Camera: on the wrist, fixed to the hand. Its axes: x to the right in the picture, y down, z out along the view.
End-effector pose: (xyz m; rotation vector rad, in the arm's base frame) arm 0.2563 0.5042 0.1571 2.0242 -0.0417 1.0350
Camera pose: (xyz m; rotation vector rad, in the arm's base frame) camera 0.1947 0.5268 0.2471 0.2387 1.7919 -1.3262
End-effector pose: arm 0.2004 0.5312 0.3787 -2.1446 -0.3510 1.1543
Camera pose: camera 0.2794 0.4592 0.3475 0.4357 -2.2143 -0.4755
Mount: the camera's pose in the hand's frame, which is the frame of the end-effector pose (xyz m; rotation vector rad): 0.0280 0.0683 -0.0834 -0.0694 -0.4940 -3.0445
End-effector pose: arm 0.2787 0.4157 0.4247 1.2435 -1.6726 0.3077
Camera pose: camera 0.2683 0.4865 0.5101 2.1577 1.2392 -1.7828
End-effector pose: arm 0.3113 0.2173 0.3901 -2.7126 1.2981 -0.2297
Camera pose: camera 0.2607 0.1489 0.4620 1.4312 2.7273 -0.2761
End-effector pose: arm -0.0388 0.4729 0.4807 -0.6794 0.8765 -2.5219
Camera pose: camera -0.0945 0.4481 0.3875 0.9800 0.5090 0.3580
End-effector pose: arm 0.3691 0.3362 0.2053 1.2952 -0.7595 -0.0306
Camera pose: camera 0.4075 0.4162 0.2726 -1.0398 -1.3953 2.5309
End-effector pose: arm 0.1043 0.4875 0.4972 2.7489 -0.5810 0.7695
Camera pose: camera 0.0595 0.4441 0.5895 0.7111 2.4351 -0.7061
